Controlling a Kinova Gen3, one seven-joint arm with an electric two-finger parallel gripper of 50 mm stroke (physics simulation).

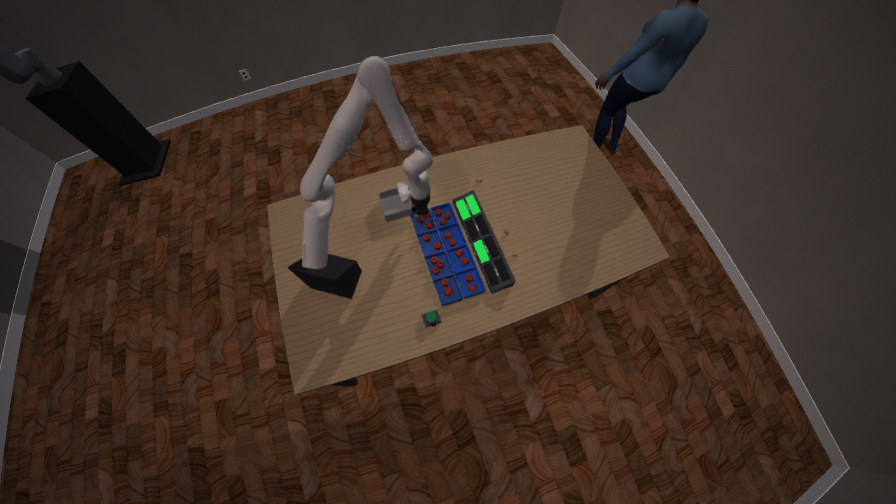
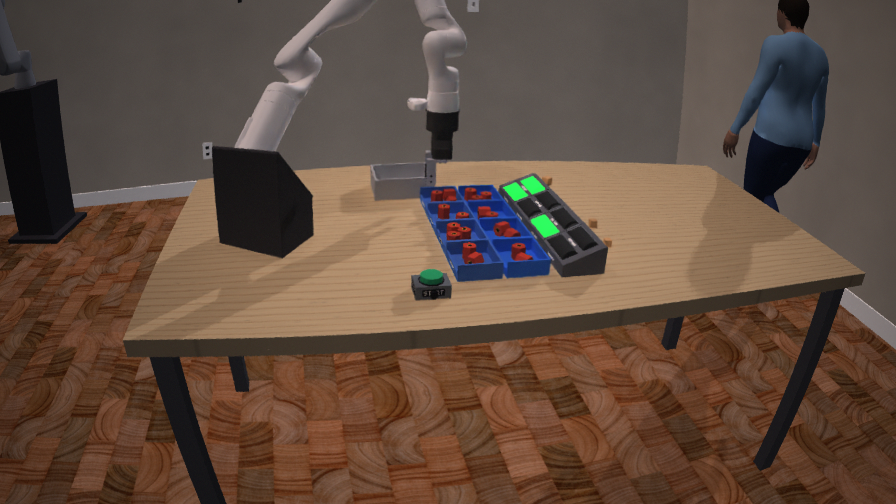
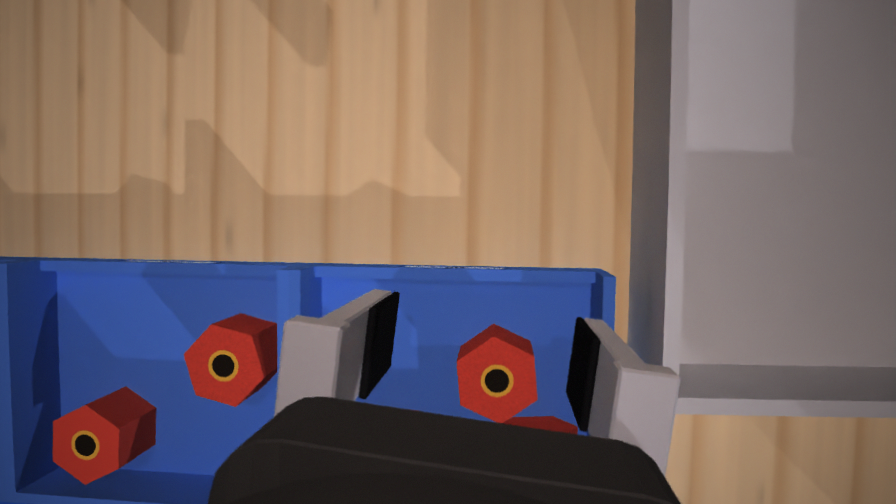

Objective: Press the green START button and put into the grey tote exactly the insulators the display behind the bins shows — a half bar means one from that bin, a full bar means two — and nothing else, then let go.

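Observation:
My gripper (image 3: 479, 357) is open and low in the blue bin tray's (image 2: 482, 228) far compartment, next to the grey tote (image 2: 397, 178). Its fingers straddle an upright red hexagonal insulator (image 3: 496, 379) without touching it. Another red piece lies partly hidden just below that one. Two more insulators (image 3: 229, 359) stand in the neighbouring compartment. The display (image 2: 551, 222) behind the bins shows three green patches: two side by side at its far end (image 2: 523, 187) and one further along (image 2: 545, 225). The green START button (image 2: 431, 277) sits at the tray's near end. The tote's visible inside (image 3: 783, 219) holds nothing.
The arm's black base (image 2: 260, 200) stands on the table's left. Small brown bits (image 1: 507, 241) lie on the table beyond the display. A person (image 2: 780, 106) stands past the table's far right corner. A black pedestal (image 2: 34, 156) stands on the floor at the left.

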